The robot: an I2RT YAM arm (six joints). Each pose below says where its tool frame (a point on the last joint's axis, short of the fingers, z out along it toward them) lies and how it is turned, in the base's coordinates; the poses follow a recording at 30 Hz.
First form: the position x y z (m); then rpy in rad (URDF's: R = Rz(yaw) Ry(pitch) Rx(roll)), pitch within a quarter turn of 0, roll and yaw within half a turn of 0.
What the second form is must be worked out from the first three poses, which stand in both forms.
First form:
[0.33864 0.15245 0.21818 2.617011 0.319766 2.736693]
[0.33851 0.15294 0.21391 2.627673 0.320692 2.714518]
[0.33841 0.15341 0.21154 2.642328 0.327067 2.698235]
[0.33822 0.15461 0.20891 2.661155 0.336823 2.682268]
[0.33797 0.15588 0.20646 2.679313 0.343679 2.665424]
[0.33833 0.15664 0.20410 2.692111 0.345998 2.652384]
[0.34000 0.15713 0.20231 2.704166 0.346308 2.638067]
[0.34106 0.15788 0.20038 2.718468 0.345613 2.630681]
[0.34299 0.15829 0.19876 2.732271 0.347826 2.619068]
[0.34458 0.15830 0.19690 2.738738 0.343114 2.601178]
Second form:
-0.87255 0.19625 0.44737 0.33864; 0.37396 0.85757 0.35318 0.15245; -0.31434 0.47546 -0.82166 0.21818; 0 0 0 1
-0.86378 0.21966 0.45347 0.33851; 0.39309 0.85679 0.33374 0.15294; -0.31522 0.46653 -0.82643 0.21391; 0 0 0 1
-0.85543 0.23767 0.46017 0.33841; 0.40623 0.85904 0.31150 0.15341; -0.32127 0.45340 -0.83139 0.21154; 0 0 0 1
-0.84599 0.25624 0.46760 0.33822; 0.41843 0.86260 0.28433 0.15461; -0.33049 0.43620 -0.83696 0.20891; 0 0 0 1
-0.83678 0.27670 0.47247 0.33797; 0.43157 0.86436 0.25814 0.15588; -0.33695 0.41991 -0.84270 0.20646; 0 0 0 1
-0.83039 0.29318 0.47381 0.33833; 0.44208 0.86427 0.23999 0.15664; -0.33914 0.40875 -0.84730 0.20410; 0 0 0 1
-0.82389 0.31115 0.47371 0.34000; 0.45387 0.86280 0.22268 0.15713; -0.33943 0.39846 -0.85207 0.20231; 0 0 0 1
-0.82072 0.32451 0.47023 0.34106; 0.46006 0.86339 0.20713 0.15788; -0.33877 0.38633 -0.85789 0.20038; 0 0 0 1
-0.81467 0.34029 0.46959 0.34299; 0.46918 0.86268 0.18882 0.15829; -0.34085 0.37415 -0.86245 0.19876; 0 0 0 1
-0.80751 0.36021 0.46709 0.34458; 0.48450 0.85671 0.17695 0.15830; -0.33642 0.36919 -0.86632 0.19690; 0 0 0 1

